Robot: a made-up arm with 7 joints.
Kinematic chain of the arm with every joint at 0, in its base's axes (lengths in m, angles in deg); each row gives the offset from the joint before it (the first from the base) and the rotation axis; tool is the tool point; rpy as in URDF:
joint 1: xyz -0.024 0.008 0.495 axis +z
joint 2: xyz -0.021 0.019 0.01 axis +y
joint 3: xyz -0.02 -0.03 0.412 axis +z
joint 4: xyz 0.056 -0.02 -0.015 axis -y
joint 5: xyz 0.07 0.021 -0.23 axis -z
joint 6: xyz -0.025 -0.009 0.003 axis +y
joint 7: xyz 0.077 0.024 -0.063 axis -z
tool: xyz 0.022 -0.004 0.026 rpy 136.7 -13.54 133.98
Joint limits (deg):
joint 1: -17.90..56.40
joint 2: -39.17..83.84
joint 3: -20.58..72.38
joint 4: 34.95..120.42
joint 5: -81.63..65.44
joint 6: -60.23..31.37
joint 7: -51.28..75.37
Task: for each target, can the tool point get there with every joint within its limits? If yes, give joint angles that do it. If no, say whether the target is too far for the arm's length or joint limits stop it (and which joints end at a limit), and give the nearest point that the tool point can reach.
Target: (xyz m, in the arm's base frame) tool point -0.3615 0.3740 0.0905
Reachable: no: joint limits stop it (at a limit: joint 1, joint 2, joint 6) | nearest point -0.0937 0.3553 0.3170 | short by 0.351 m
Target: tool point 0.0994 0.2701 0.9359
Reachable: yes | joints 37.07 9.46 18.76 80.21 -42.11 -43.66 -33.35
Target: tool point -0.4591 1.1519 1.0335
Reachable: no: too far | nearest point -0.0582 0.5457 0.8294 | short by 0.755 m
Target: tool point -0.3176 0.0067 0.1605
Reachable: no: joint limits stop it (at a limit: joint 1, joint 2, joint 4, joint 5, joint 6) | nearest point -0.0567 0.2381 0.3193 | short by 0.383 m
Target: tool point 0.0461 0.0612 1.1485
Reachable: yes | joints 35.11 -13.44 -8.16 108.89 -28.99 2.97 -23.01
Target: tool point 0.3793 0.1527 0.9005
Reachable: yes | joints 9.10 18.39 13.55 88.44 -19.77 2.66 64.18
